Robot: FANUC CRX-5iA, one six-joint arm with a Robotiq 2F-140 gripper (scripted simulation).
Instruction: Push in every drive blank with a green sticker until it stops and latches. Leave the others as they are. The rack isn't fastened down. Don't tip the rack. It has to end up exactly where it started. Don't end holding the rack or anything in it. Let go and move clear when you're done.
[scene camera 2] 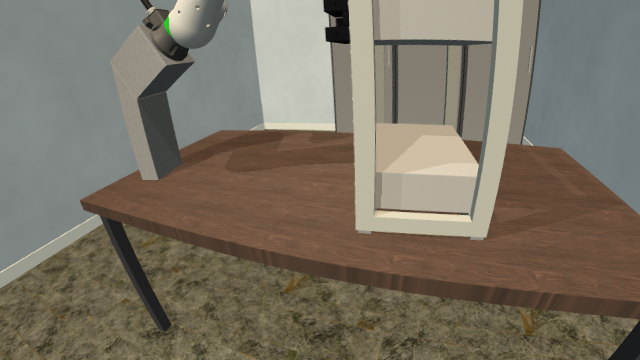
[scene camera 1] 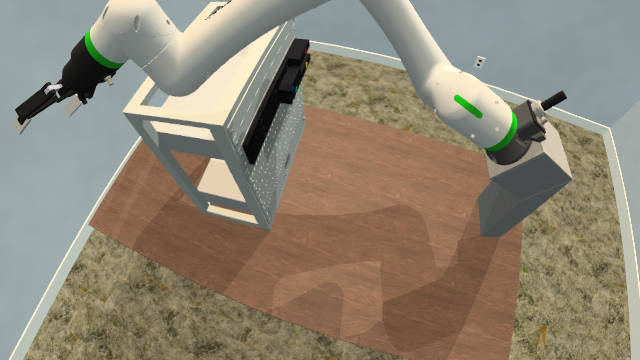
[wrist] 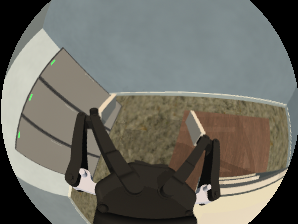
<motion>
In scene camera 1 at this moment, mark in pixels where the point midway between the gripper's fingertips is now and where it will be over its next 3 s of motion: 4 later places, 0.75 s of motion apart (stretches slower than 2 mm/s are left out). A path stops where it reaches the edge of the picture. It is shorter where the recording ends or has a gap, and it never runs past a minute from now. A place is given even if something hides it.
My gripper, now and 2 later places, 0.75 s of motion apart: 44, 119; 86, 71; 133, 27
</motion>
